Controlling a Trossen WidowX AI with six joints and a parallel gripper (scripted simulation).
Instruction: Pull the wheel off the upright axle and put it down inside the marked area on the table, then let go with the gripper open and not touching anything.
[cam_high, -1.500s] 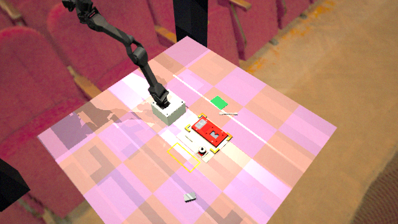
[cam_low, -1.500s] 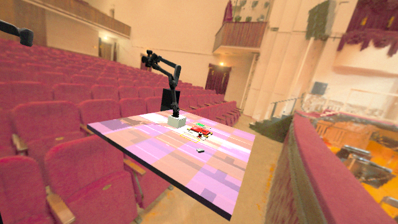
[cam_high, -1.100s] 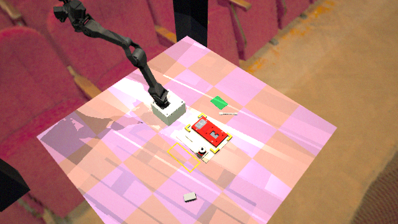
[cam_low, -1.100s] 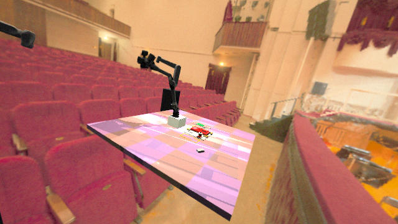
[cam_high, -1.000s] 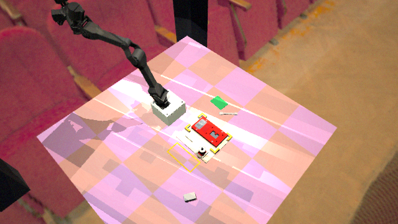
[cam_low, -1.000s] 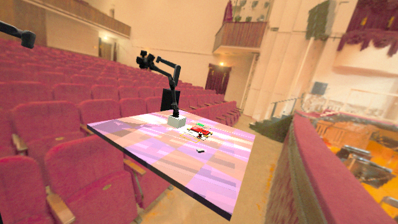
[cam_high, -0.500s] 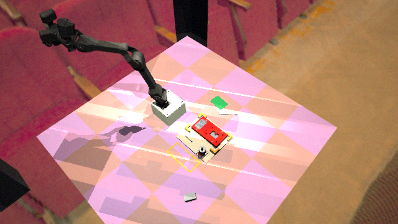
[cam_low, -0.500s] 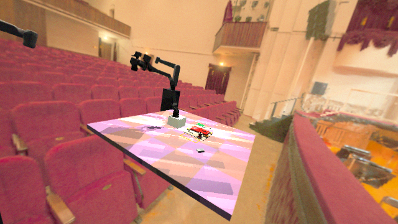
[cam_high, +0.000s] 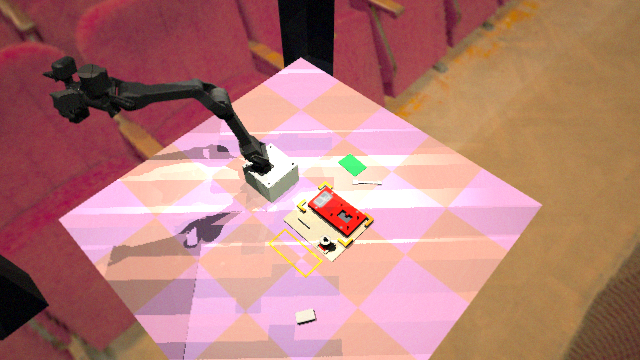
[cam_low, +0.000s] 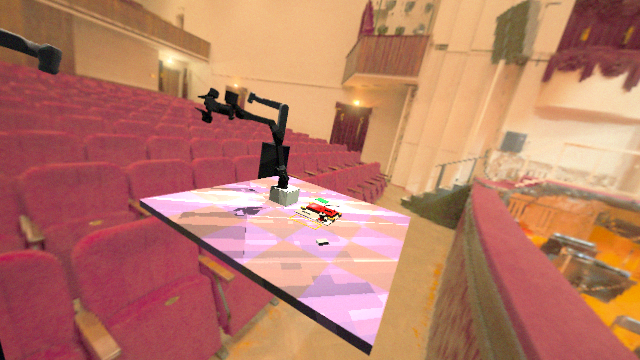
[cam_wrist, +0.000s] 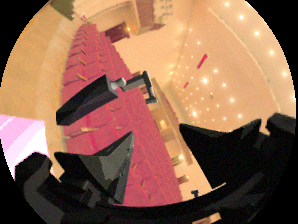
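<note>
Now: the black wheel 73 cm ahead of my gripper tip, 38 cm to the left of it and 52 cm below it. The rest, counted from my gripper tip: small block: 86 cm ahead, 15 cm to the left, 55 cm below; then axle stand: 73 cm ahead, 37 cm to the left, 52 cm below; then green patch: 56 cm ahead, 72 cm to the left, 56 cm below.
</note>
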